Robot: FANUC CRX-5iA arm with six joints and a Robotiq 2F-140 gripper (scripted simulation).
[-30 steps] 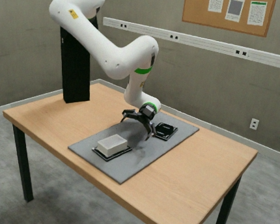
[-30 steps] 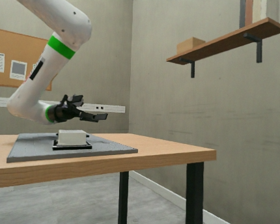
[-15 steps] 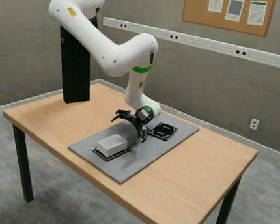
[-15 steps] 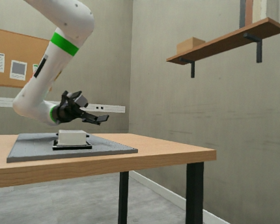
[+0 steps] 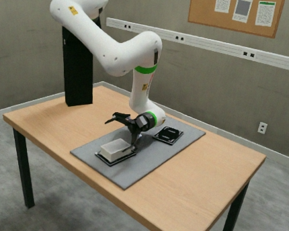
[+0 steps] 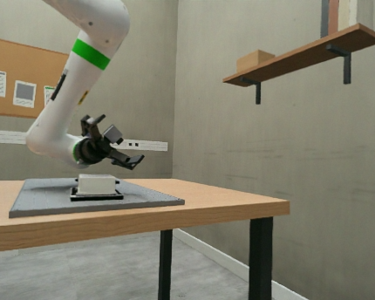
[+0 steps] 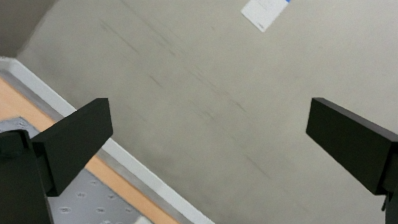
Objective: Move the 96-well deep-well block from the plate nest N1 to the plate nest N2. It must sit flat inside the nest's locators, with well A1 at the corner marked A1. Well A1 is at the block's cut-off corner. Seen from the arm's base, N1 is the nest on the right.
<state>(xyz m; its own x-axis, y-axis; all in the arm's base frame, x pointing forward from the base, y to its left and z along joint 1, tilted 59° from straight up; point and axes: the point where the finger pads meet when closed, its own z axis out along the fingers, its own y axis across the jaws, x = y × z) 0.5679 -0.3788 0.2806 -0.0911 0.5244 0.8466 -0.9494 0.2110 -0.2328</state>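
The white 96-well deep-well block lies 20 mm behind my hand, 70 mm to the left of it and 120 mm below it. Also, from my hand: black plate nest 200 mm ahead, 350 mm to the left, 150 mm below.
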